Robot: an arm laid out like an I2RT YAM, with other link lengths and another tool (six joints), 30 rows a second.
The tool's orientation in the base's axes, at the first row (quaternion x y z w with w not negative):
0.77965, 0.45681, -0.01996, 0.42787
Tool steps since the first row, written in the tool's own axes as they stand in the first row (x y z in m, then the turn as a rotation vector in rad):
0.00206, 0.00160, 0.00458, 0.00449, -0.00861, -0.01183
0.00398, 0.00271, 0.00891, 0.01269, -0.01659, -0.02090
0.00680, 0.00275, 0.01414, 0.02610, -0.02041, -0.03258
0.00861, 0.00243, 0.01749, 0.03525, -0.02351, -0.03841
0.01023, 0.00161, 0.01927, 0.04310, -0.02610, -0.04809
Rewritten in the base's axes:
0.00401, -0.00205, -0.00273, -0.00792, 0.01309, 0.00001
0.00750, -0.00393, -0.00556, -0.01224, 0.02674, -0.00289
0.01105, -0.00556, -0.01004, -0.01142, 0.04489, -0.00363
0.01307, -0.00653, -0.01313, -0.01046, 0.05592, -0.00582
0.01406, -0.00644, -0.01547, -0.01126, 0.06858, -0.00468

